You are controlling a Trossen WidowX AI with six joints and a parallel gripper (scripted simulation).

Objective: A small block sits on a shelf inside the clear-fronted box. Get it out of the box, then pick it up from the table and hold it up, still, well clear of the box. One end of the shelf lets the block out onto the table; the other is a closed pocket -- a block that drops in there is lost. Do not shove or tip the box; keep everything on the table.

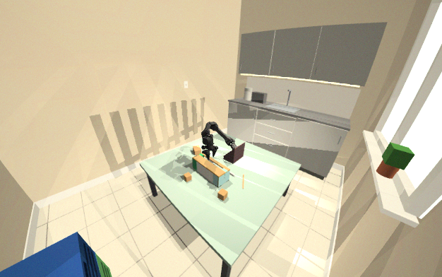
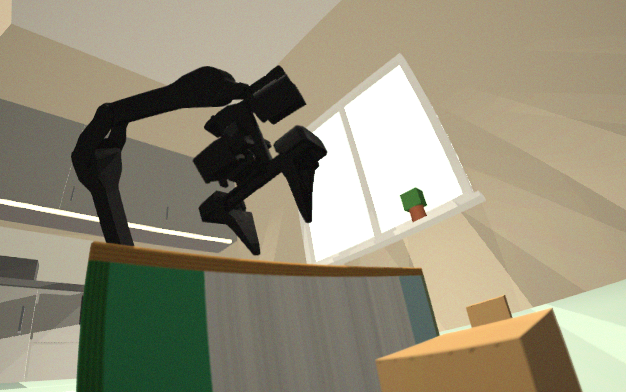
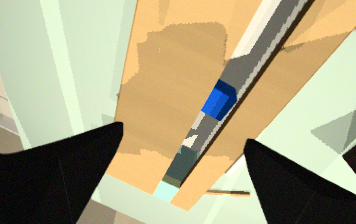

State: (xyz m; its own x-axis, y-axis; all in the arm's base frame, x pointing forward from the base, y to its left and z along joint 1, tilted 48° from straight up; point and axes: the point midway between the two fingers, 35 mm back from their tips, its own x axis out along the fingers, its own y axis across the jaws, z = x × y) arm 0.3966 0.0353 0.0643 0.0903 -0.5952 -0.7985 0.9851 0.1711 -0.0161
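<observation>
Now: gripper tip 2 cm past the small blue block, 1 cm to the right of it and 10 cm above it. The rest, counted from my gripper tip: thin stick: 11 cm behind, 30 cm to the left, 18 cm below; then box: 4 cm behind, 12 cm below.
</observation>
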